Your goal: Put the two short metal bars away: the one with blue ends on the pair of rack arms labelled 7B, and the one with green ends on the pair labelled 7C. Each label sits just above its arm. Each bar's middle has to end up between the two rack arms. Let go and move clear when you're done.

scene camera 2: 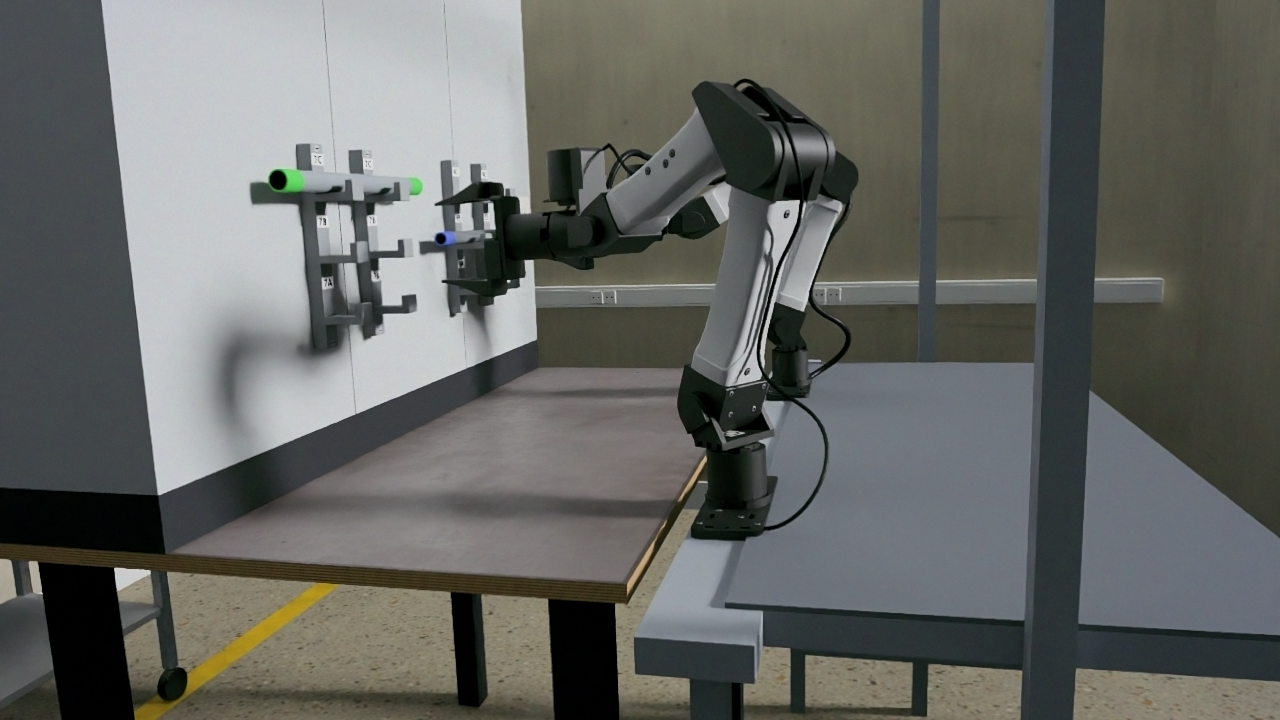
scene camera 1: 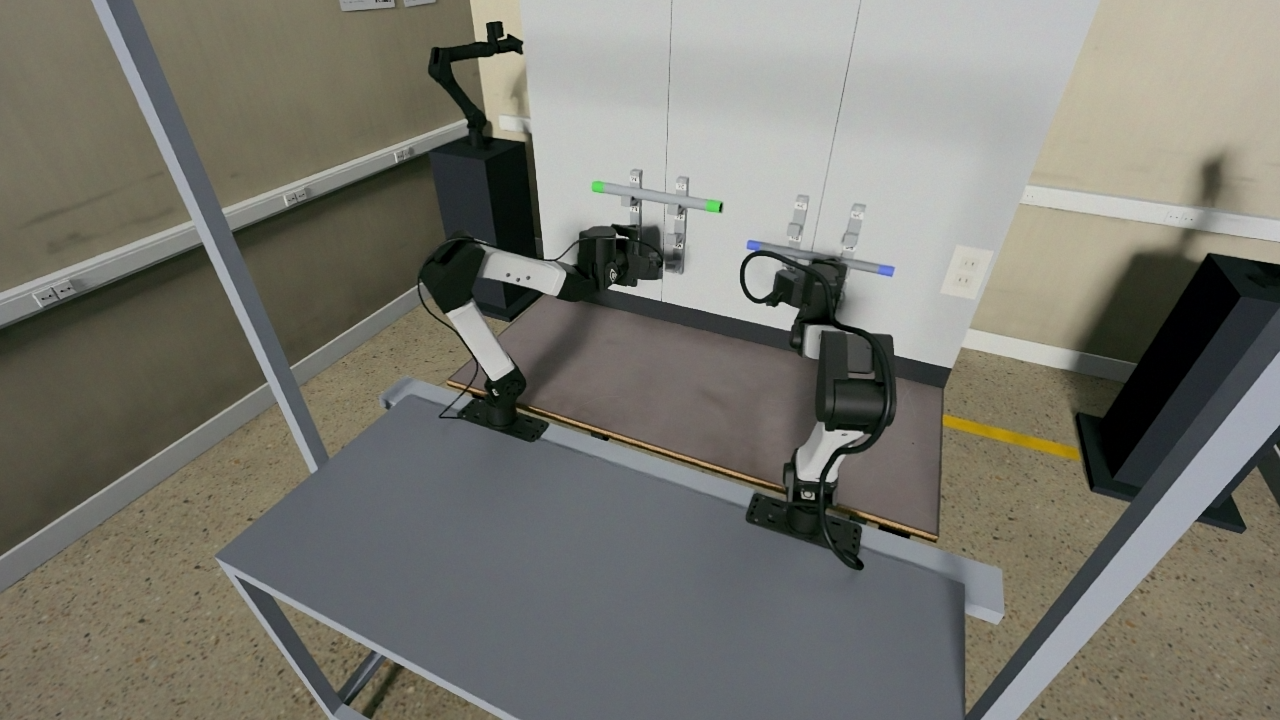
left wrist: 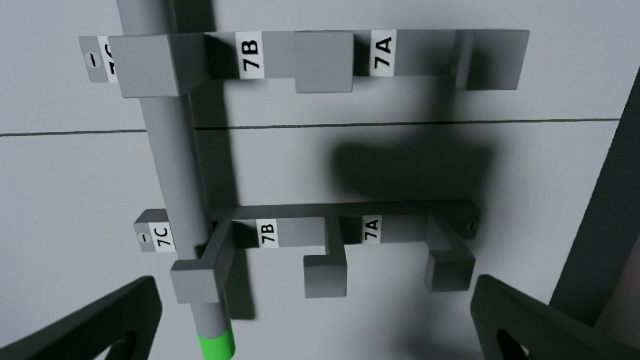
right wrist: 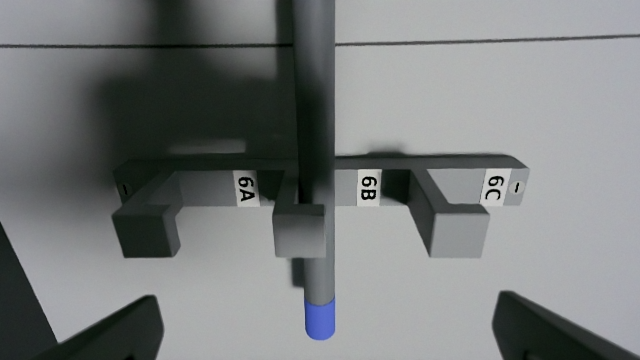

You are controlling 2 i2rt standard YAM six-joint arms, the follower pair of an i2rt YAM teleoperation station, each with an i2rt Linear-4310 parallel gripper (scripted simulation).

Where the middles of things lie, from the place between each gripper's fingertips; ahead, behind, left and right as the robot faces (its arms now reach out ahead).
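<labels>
The wall socket plate point(scene camera 1: 984, 256) is 150 mm ahead of my right hand, 260 mm to the right of it and 10 mm above it. Counted from my left hand point(scene camera 2: 439, 243), the wall socket plate is 160 mm ahead, 700 mm to the right and 10 mm above. The green-ended bar point(scene camera 1: 684, 201) is 100 mm ahead of my right hand, 440 mm to the left of it and 70 mm above it. From my left hand, the green-ended bar is 120 mm ahead, 10 mm to the left and 80 mm above. By its middle, the green-ended bar is nearer to my left hand than to my right hand, and going by their middles, the green-ended bar is the nearest to my left hand of the things named here. With the blue-ended bar point(right wrist: 313, 36), my right hand is 110 mm short of it, 40 mm to the right of it and 10 mm above it. From my left hand, the blue-ended bar is 120 mm ahead and 390 mm to the right.
</labels>
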